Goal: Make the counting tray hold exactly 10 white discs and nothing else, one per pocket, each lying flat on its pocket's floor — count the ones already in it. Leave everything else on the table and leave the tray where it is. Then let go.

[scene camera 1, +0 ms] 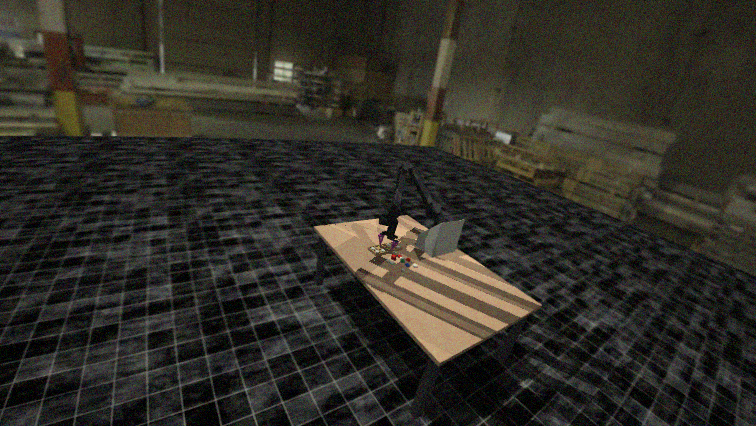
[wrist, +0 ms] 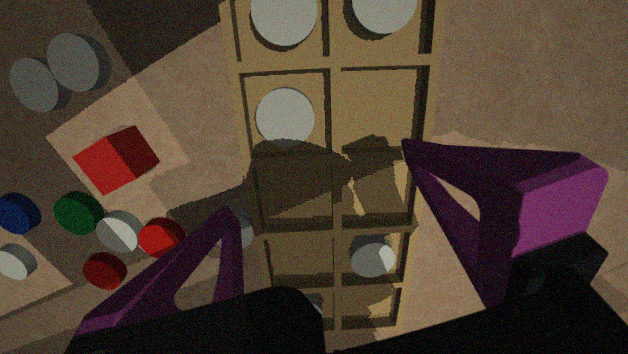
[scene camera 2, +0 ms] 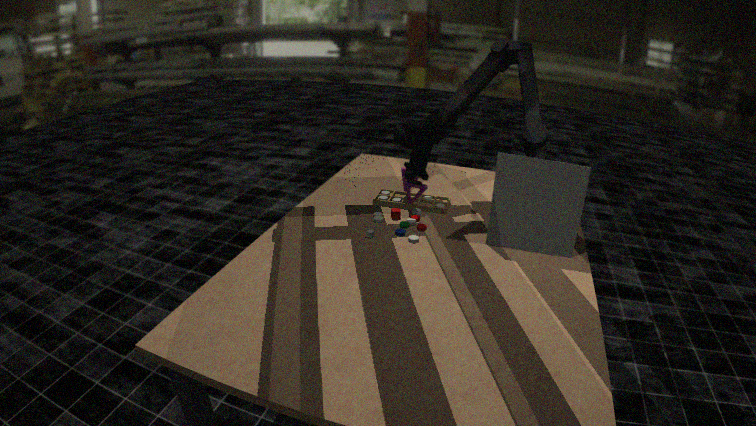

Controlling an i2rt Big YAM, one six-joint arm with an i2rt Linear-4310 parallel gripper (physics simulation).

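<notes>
The tan counting tray (wrist: 287, 65) (scene camera 2: 392, 206) has two rows of pockets. In the wrist view white discs lie in pockets at its far end (wrist: 284, 19) (wrist: 384, 12), one (wrist: 285, 116) in the left row below them, one (wrist: 372, 257) nearer on the right, and one (wrist: 315, 301) at the near left, mostly hidden. Loose white discs lie left of the tray: a touching pair (wrist: 72, 62) (wrist: 34, 85), one (wrist: 118, 231) among coloured discs, one (wrist: 16, 261) at the left edge, one (wrist: 245, 231) partly behind the left finger. My gripper (wrist: 313, 183) (scene camera 2: 410, 196) (scene camera 1: 387, 245) is open and empty above the tray's middle.
A red block (wrist: 104, 165) (scene camera 2: 395, 213), a green disc (wrist: 78, 212), a blue disc (wrist: 19, 213) and red discs (wrist: 161, 237) (wrist: 104, 271) lie beside the tray. A small grey cube (scene camera 2: 369, 233) lies farther off. A grey upright panel (scene camera 2: 536, 206) (scene camera 1: 445, 238) stands near the arm's base.
</notes>
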